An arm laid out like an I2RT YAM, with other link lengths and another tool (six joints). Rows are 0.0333 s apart.
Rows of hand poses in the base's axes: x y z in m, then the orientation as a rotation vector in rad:
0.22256, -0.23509, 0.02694, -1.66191, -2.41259, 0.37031
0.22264, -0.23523, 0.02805, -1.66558, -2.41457, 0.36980
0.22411, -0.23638, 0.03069, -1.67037, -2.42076, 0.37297
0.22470, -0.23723, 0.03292, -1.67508, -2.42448, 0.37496
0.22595, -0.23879, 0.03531, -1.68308, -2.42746, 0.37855
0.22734, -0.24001, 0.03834, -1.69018, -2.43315, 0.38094
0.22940, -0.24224, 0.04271, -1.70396, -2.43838, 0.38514
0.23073, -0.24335, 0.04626, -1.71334, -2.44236, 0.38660
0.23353, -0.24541, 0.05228, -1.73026, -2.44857, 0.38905
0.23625, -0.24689, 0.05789, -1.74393, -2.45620, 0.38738
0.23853, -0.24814, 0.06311, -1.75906, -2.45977, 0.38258
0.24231, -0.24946, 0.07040, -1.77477, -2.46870, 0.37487
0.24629, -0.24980, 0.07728, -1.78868, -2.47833, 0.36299
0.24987, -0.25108, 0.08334, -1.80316, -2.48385, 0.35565
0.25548, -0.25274, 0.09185, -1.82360, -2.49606, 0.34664
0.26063, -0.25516, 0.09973, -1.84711, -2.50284, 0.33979
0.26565, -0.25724, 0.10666, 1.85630, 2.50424, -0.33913
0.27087, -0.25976, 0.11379, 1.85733, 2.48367, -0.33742
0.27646, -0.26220, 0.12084, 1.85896, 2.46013, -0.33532
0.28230, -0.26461, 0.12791, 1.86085, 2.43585, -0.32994
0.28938, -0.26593, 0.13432, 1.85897, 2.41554, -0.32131
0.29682, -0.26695, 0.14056, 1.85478, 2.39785, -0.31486
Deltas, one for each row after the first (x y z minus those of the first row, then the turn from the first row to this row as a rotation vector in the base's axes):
0.00008, -0.00014, 0.00111, -0.00170, -0.00340, -0.00087
0.00155, -0.00129, 0.00375, -0.00751, -0.00923, 0.00000
0.00214, -0.00214, 0.00598, -0.01171, -0.01366, -0.00034
0.00339, -0.00370, 0.00837, -0.01782, -0.01884, -0.00248
0.00478, -0.00492, 0.01140, -0.02381, -0.02576, -0.00299
0.00684, -0.00715, 0.01577, -0.03314, -0.03533, -0.00672
0.00817, -0.00826, 0.01932, -0.03879, -0.04253, -0.00915
0.01097, -0.01032, 0.02534, -0.04853, -0.05491, -0.01396
0.01369, -0.01180, 0.03095, -0.05511, -0.06771, -0.01684
0.01597, -0.01305, 0.03617, -0.05897, -0.07936, -0.02252
0.01975, -0.01437, 0.04346, -0.06319, -0.09576, -0.02611
0.02373, -0.01471, 0.05034, -0.06458, -0.11283, -0.02881
0.02731, -0.01599, 0.05640, -0.06753, -0.12619, -0.03331
0.03292, -0.01765, 0.06491, -0.07410, -0.14766, -0.03740
0.03807, -0.02007, 0.07279, -0.08129, -0.16652, -0.04513
0.04309, -0.02215, 0.07972, -0.09158, -0.18229, -0.04706
0.04831, -0.02467, 0.08685, -0.10184, -0.19572, -0.05336
0.05390, -0.02711, 0.09390, -0.11337, -0.21090, -0.06096
0.05974, -0.02952, 0.10097, -0.12368, -0.22789, -0.06922
0.06682, -0.03084, 0.10738, -0.13135, -0.24551, -0.07439
0.07426, -0.03186, 0.11362, -0.13925, -0.26150, -0.07740

